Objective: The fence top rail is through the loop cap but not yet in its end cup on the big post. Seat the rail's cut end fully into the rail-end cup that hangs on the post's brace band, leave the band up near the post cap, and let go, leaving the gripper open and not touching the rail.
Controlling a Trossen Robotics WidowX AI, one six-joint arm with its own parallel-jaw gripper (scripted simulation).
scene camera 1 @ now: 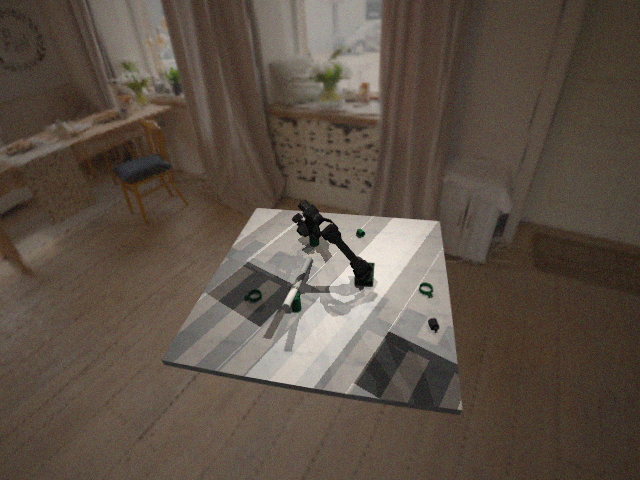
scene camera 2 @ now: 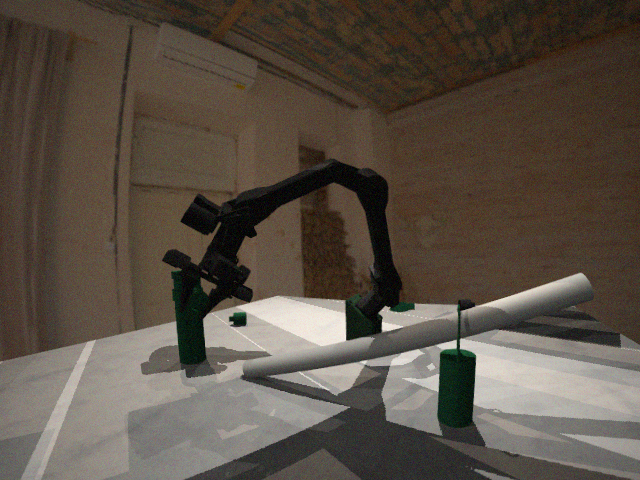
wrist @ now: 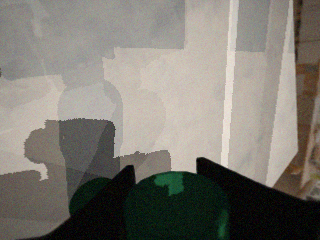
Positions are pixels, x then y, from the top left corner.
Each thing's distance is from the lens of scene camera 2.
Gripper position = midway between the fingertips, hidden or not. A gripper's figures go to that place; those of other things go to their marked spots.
my gripper (scene camera 2: pixel 190 316): 0.57 m
white rail (scene camera 2: pixel 433 332): 0.39 m
